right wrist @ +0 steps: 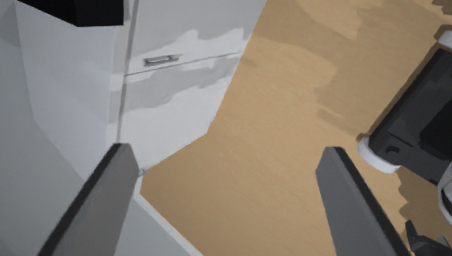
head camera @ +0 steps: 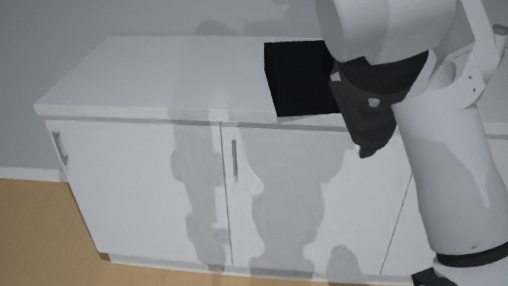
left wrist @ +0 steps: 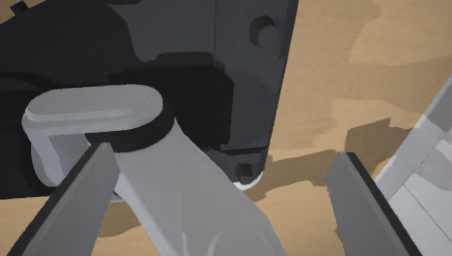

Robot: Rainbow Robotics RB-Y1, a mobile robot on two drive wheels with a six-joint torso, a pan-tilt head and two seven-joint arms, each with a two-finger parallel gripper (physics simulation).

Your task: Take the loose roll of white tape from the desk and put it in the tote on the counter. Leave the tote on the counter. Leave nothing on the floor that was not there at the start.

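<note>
The black tote stands on the white counter; in the right wrist view, part of it shows at the upper left. The inside of the tote shows as plain black in the head view, and its right part is hidden behind the right arm. The roll of white tape does not show in these views. My right gripper is open and empty, and in the head view it overlaps the counter's front edge beside the tote. My left gripper is open and empty, above the robot's base and the floor.
Cabinet doors with a handle are below the counter. The dark robot base stands on the wooden floor. A pale upright thing shows at the far right of the head view.
</note>
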